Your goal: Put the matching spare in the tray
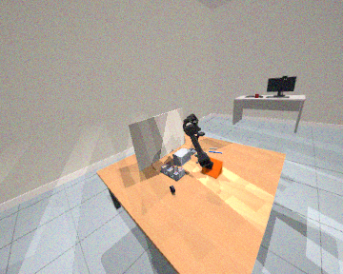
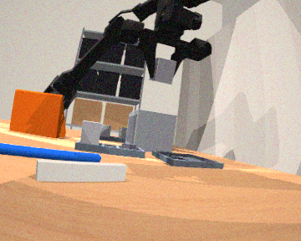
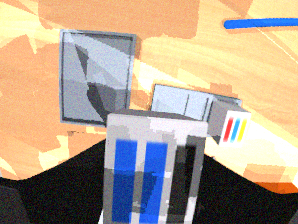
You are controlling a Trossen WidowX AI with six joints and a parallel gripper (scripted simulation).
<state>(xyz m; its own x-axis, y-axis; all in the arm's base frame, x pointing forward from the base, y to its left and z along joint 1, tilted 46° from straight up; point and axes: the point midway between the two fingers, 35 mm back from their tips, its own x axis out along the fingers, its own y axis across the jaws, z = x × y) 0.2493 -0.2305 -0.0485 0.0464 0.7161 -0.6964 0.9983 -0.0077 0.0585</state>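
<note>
My gripper tip is 15 cm above the flat dark tray, 7 cm short of it and 1 cm to the left of it. Also, from my gripper tip: blue rod: 16 cm behind, 14 cm below, 13 cm to the right; mounted unit: 20 cm to the left, 10 cm below, 3 cm ahead; grey upright panel: 26 cm ahead, 20 cm to the left, 7 cm above.
</note>
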